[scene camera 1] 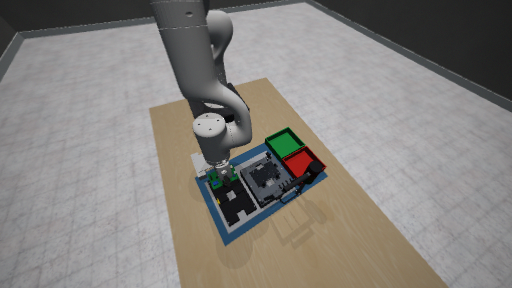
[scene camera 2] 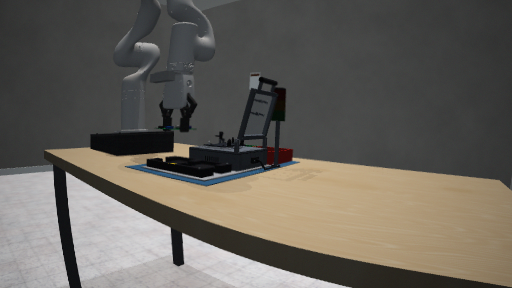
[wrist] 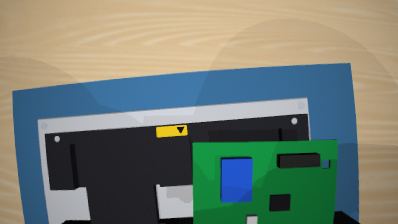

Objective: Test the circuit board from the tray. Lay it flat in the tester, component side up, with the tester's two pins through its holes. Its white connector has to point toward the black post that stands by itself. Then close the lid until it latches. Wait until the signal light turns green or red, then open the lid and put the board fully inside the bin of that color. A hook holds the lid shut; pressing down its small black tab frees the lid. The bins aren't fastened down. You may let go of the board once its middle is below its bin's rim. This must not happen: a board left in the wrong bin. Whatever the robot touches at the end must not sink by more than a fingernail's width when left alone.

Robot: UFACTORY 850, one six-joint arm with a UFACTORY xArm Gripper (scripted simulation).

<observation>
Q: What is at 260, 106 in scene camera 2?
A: A lid.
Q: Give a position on a green bin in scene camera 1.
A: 285, 142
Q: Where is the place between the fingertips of my gripper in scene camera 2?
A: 175, 131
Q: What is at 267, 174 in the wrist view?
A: A green circuit board.
</observation>
